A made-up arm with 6 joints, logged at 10 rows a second.
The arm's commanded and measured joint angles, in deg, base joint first. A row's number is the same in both.
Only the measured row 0 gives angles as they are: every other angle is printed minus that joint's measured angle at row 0.
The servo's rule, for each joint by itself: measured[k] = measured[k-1] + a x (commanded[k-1-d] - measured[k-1]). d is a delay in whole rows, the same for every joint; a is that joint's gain. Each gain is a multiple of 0.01, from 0.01 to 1. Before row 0 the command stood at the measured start. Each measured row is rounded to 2 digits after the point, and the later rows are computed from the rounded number. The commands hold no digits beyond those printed.
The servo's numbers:
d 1
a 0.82 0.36 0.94 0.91 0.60 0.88
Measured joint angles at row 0: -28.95 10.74 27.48 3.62 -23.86 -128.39
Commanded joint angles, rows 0 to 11: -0.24 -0.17 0.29 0.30 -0.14 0.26; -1.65 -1.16 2.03 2.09 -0.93 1.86; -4.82 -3.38 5.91 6.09 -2.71 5.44; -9.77 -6.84 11.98 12.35 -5.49 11.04; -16.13 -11.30 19.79 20.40 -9.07 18.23; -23.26 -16.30 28.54 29.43 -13.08 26.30; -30.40 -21.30 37.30 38.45 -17.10 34.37; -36.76 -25.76 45.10 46.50 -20.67 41.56; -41.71 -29.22 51.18 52.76 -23.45 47.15; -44.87 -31.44 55.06 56.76 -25.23 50.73; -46.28 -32.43 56.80 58.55 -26.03 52.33; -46.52 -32.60 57.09 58.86 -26.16 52.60
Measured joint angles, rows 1 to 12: 0.00 0.00 0.00 0.00 0.00 0.00; -0.20 -0.06 0.27 0.27 -0.08 0.23; -1.39 -0.46 1.92 1.93 -0.59 1.66; -4.20 -1.51 5.67 5.72 -1.86 4.99; -8.77 -3.43 11.60 11.75 -4.04 10.31; -14.81 -6.26 19.30 19.62 -7.06 17.28; -21.74 -9.87 27.99 28.55 -10.67 25.22; -28.84 -13.98 36.74 37.56 -14.53 33.27; -35.33 -18.22 44.60 45.70 -18.21 40.57; -40.56 -22.18 50.79 52.12 -21.35 46.36; -44.09 -25.51 54.80 56.34 -23.68 50.21; -45.89 -28.00 56.68 58.35 -25.09 52.08
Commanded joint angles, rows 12 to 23: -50.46 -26.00 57.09 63.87 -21.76 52.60; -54.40 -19.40 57.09 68.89 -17.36 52.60; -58.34 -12.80 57.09 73.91 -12.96 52.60; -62.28 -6.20 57.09 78.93 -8.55 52.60; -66.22 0.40 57.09 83.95 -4.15 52.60; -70.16 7.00 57.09 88.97 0.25 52.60; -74.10 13.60 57.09 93.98 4.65 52.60; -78.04 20.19 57.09 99.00 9.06 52.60; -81.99 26.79 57.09 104.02 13.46 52.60; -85.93 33.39 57.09 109.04 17.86 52.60; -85.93 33.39 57.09 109.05 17.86 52.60; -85.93 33.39 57.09 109.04 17.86 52.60
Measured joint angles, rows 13 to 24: -46.41 -29.66 57.07 58.81 -25.73 52.54; -49.73 -28.34 57.09 63.41 -23.35 52.59; -53.56 -25.12 57.09 68.40 -19.76 52.60; -57.48 -20.68 57.09 73.41 -15.68 52.60; -61.42 -15.47 57.09 78.43 -11.40 52.60; -65.36 -9.76 57.09 83.45 -7.05 52.60; -69.30 -3.73 57.09 88.47 -2.67 52.60; -73.24 2.51 57.09 93.48 1.72 52.60; -77.18 8.87 57.09 98.50 6.12 52.60; -81.12 15.32 57.09 103.52 10.52 52.60; -85.06 21.83 57.09 108.54 14.92 52.60; -85.77 25.99 57.09 109.00 16.68 52.60
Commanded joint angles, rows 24 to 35: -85.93 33.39 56.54 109.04 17.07 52.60; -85.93 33.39 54.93 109.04 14.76 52.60; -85.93 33.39 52.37 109.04 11.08 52.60; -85.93 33.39 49.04 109.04 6.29 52.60; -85.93 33.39 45.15 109.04 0.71 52.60; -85.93 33.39 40.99 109.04 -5.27 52.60; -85.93 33.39 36.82 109.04 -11.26 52.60; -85.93 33.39 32.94 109.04 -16.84 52.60; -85.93 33.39 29.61 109.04 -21.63 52.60; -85.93 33.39 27.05 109.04 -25.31 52.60; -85.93 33.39 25.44 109.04 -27.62 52.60; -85.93 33.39 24.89 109.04 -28.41 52.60
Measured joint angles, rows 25 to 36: -85.90 28.65 57.09 109.04 17.39 52.60; -85.92 30.36 56.57 109.04 17.20 52.60; -85.93 31.45 55.03 109.04 15.74 52.60; -85.93 32.15 52.53 109.04 12.94 52.60; -85.93 32.60 49.25 109.04 8.95 52.60; -85.93 32.88 45.40 109.04 4.01 52.60; -85.93 33.06 41.25 109.04 -1.56 52.60; -85.93 33.18 37.09 109.04 -7.38 52.60; -85.93 33.26 33.19 109.04 -13.06 52.60; -85.93 33.31 29.82 109.04 -18.20 52.60; -85.93 33.34 27.22 109.04 -22.47 52.60; -85.93 33.36 25.55 109.04 -25.56 52.60
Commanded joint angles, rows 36 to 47: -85.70 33.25 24.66 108.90 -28.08 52.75; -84.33 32.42 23.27 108.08 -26.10 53.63; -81.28 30.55 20.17 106.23 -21.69 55.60; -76.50 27.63 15.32 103.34 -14.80 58.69; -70.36 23.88 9.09 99.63 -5.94 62.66; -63.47 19.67 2.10 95.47 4.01 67.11; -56.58 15.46 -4.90 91.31 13.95 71.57; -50.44 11.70 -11.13 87.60 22.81 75.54; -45.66 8.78 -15.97 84.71 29.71 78.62; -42.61 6.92 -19.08 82.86 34.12 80.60; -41.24 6.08 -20.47 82.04 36.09 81.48; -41.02 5.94 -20.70 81.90 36.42 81.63
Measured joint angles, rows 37 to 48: -85.93 33.37 24.93 109.04 -27.27 52.60; -85.74 33.33 24.68 108.91 -27.76 52.73; -84.58 33.00 23.35 108.15 -26.76 53.52; -81.87 32.12 20.36 106.40 -23.72 55.35; -77.47 30.50 15.62 103.62 -18.37 58.29; -71.64 28.12 9.48 99.99 -10.91 62.14; -64.94 25.08 2.54 95.88 -1.96 66.51; -58.08 21.62 -4.45 91.72 7.59 70.96; -51.82 18.05 -10.73 87.97 16.72 74.99; -46.77 14.71 -15.66 85.00 24.51 78.18; -43.36 11.91 -18.87 83.05 30.28 80.31; -41.62 9.81 -20.37 82.13 33.77 81.34
